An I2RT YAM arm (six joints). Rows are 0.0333 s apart.
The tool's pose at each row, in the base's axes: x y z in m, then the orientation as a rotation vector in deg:
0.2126, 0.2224, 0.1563, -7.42, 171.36, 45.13
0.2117, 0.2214, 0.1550, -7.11, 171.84, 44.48
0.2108, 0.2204, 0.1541, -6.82, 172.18, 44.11
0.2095, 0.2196, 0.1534, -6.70, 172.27, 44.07
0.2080, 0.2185, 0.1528, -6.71, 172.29, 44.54
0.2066, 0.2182, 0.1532, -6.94, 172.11, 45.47
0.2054, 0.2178, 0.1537, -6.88, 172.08, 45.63
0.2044, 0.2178, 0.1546, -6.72, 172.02, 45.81
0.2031, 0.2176, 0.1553, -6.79, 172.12, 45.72
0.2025, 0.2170, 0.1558, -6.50, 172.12, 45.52
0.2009, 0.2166, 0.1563, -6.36, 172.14, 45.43
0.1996, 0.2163, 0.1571, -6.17, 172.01, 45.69
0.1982, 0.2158, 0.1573, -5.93, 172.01, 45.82
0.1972, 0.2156, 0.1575, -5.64, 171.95, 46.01
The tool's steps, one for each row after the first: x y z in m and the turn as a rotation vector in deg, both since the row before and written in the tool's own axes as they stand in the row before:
0.0011, -0.0014, 0.0006, 0.48, 0.25, 0.27
0.0010, -0.0012, 0.0003, 0.28, 0.18, 0.24
0.0014, -0.0009, 0.0002, 0.04, 0.05, 0.09
0.0016, -0.0011, 0.0000, -0.29, 0.12, 0.03
0.0014, 0.0000, -0.0005, -0.61, 0.08, -0.12
0.0012, 0.0000, -0.0006, -0.10, 0.00, 0.04
0.0010, 0.0005, -0.0008, -0.12, -0.05, 0.10
0.0013, 0.0003, -0.0007, 0.07, 0.09, -0.02
0.0006, -0.0002, -0.0007, 0.13, -0.10, 0.16
0.0016, 0.0000, -0.0007, 0.06, -0.03, 0.08
0.0013, 0.0002, -0.0009, -0.18, -0.10, 0.10
0.0014, -0.0002, -0.0004, -0.08, -0.02, 0.16
0.0010, 0.0000, -0.0003, -0.12, -0.07, 0.18

